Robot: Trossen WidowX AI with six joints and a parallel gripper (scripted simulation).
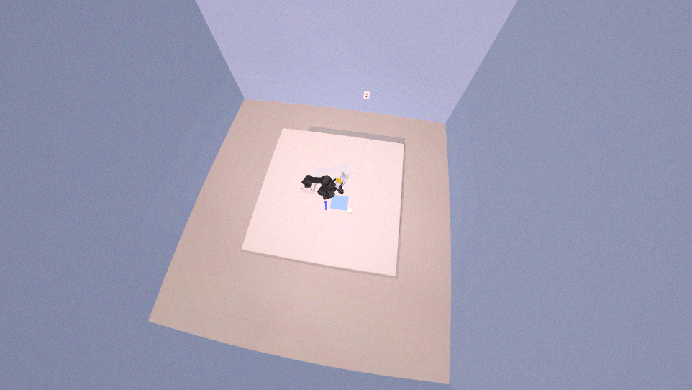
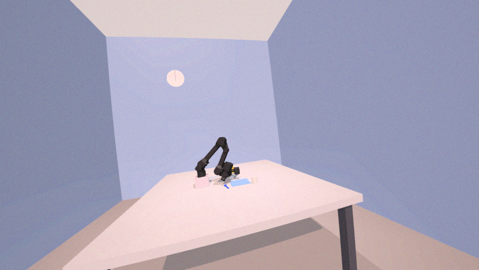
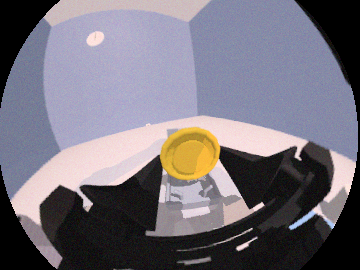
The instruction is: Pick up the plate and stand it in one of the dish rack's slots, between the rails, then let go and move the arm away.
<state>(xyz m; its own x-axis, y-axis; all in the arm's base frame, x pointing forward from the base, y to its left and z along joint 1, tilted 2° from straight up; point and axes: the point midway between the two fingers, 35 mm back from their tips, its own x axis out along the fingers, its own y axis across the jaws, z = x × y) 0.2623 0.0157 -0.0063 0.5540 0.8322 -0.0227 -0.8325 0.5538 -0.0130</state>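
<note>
My gripper tip is 10 mm short of the grey wire dish rack, 20 mm to the right of it and 50 mm above it. The rest, counted from my gripper tip: yellow plate 10 mm to the right; then light blue mat 190 mm to the right, 70 mm below; then blue spoon 120 mm behind, 210 mm to the right, 70 mm below.
</note>
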